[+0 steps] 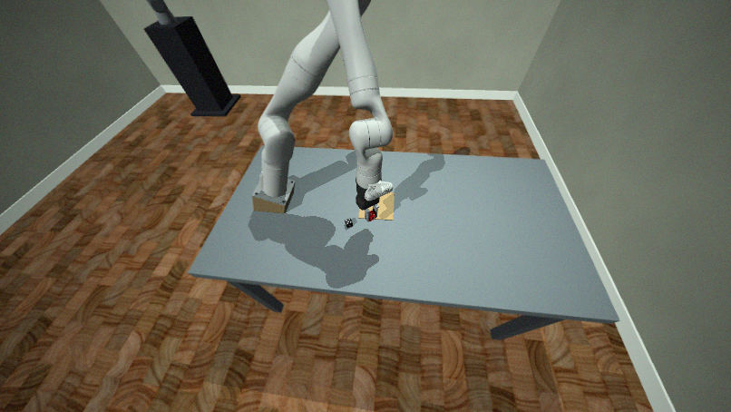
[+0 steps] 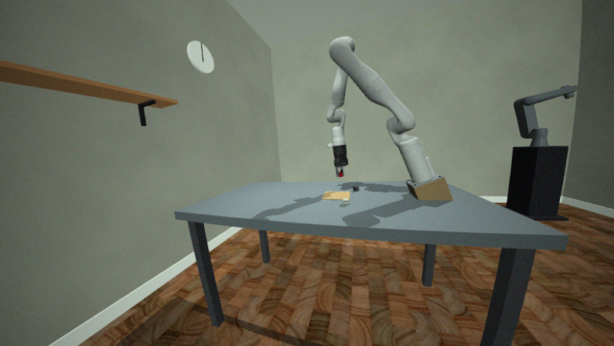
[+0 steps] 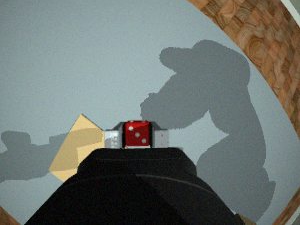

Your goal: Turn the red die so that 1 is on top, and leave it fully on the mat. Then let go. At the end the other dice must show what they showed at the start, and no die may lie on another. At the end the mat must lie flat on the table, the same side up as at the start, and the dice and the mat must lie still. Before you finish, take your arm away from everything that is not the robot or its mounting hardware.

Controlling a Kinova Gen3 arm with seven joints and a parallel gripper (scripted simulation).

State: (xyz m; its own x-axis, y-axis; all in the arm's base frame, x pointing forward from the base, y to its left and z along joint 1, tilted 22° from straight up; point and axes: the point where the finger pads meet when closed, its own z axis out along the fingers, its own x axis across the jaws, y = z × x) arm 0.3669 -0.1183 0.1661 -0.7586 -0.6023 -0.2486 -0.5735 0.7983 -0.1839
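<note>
Now: hand 1 cm short of the tan mat, 12 cm to the right of it and 10 cm above it. The rest, counted from my hand: black die 9 cm behind, 2 cm to the left, 9 cm below; then red die 1 cm below; then white die 4 cm behind, 25 cm to the left, 9 cm below.
</note>
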